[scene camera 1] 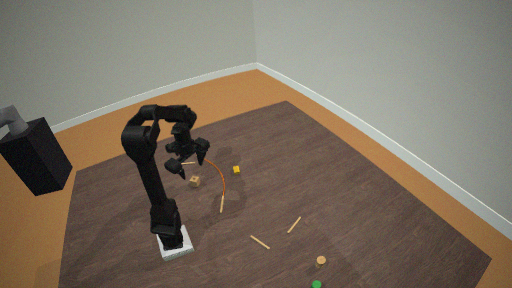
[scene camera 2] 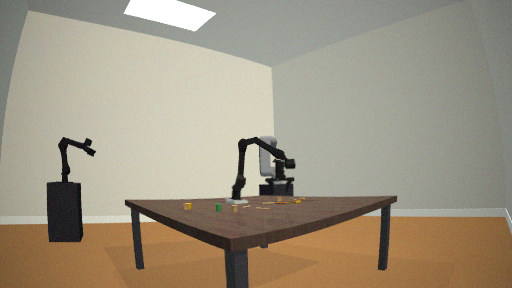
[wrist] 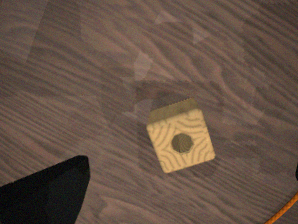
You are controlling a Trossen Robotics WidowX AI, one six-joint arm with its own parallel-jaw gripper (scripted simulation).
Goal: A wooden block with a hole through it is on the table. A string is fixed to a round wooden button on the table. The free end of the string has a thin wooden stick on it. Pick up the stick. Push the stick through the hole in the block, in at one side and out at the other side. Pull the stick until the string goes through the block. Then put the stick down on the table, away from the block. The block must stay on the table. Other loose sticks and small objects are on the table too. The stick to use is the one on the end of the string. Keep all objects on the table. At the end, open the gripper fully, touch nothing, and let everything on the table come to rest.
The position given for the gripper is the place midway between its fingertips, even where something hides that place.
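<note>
A wooden block (wrist: 180, 137) is part of the scene, together with the gripper (scene camera 1: 192, 172), which also appears in the wrist view (wrist: 196, 168). The gripper is open and holds nothing.
</note>
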